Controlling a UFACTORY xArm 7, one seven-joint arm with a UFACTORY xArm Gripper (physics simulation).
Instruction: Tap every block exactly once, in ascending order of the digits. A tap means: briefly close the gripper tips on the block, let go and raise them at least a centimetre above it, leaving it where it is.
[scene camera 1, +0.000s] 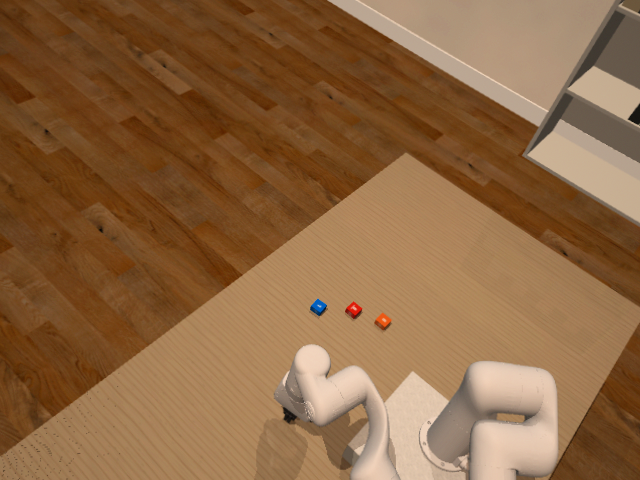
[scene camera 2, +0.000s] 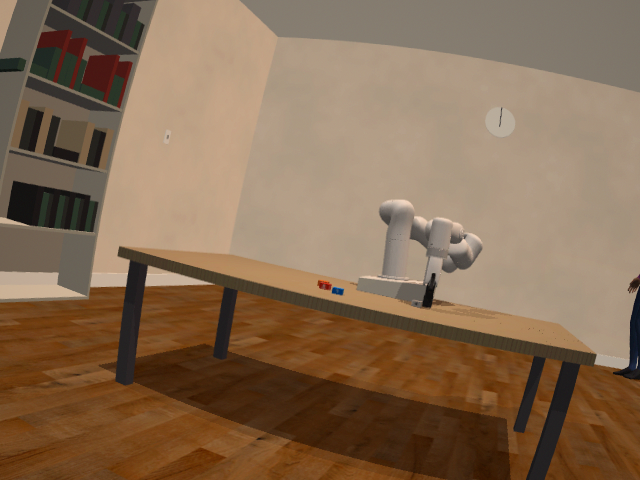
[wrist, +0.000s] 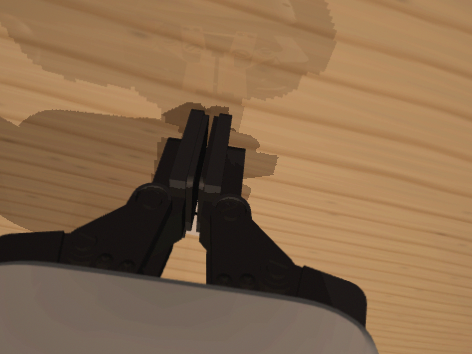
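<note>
A blue block (scene camera 1: 318, 306) (scene camera 2: 337, 290), a red block (scene camera 1: 353, 310) (scene camera 2: 325, 285) and an orange block (scene camera 1: 383, 320) (scene camera 2: 320, 282) stand apart on the table, in a row in scene camera 1. Their digits are too small to read surely. A white block (scene camera 2: 416, 303) (wrist: 193, 231) sits beside the gripper in scene camera 2; a sliver of it shows past the fingers in the wrist view, and the arm hides it in scene camera 1. My gripper (scene camera 1: 288, 417) (scene camera 2: 427, 305) (wrist: 210, 139) is shut with nothing between its fingers, low over the table near the white block.
The arm's white base plate (scene camera 1: 413, 384) (scene camera 2: 376, 285) stands on the wooden table (scene camera 1: 413, 217) (scene camera 2: 248, 273). The arm reaches over the table beside the base. A bookshelf (scene camera 1: 547, 126) (scene camera 2: 74, 242) stands beyond the table, and a person's legs (scene camera 2: 634, 330) show at the right edge.
</note>
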